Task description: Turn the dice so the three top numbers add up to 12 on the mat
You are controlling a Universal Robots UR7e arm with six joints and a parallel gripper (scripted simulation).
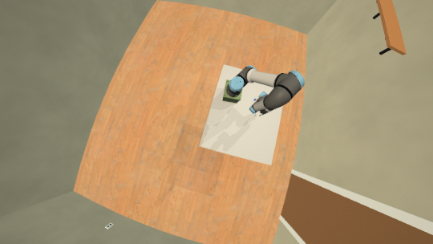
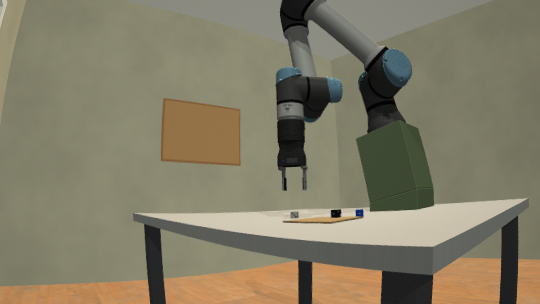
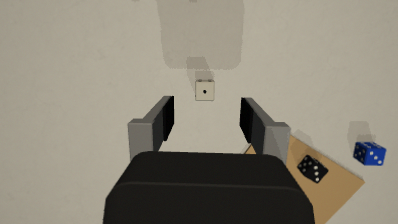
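The white die is 9 cm below my hand. Also, from my hand: blue die 17 cm to the left, 9 cm below, 9 cm behind; black die 14 cm to the left, 8 cm below, 3 cm behind; tan mat 16 cm to the left, 10 cm below, 2 cm ahead.
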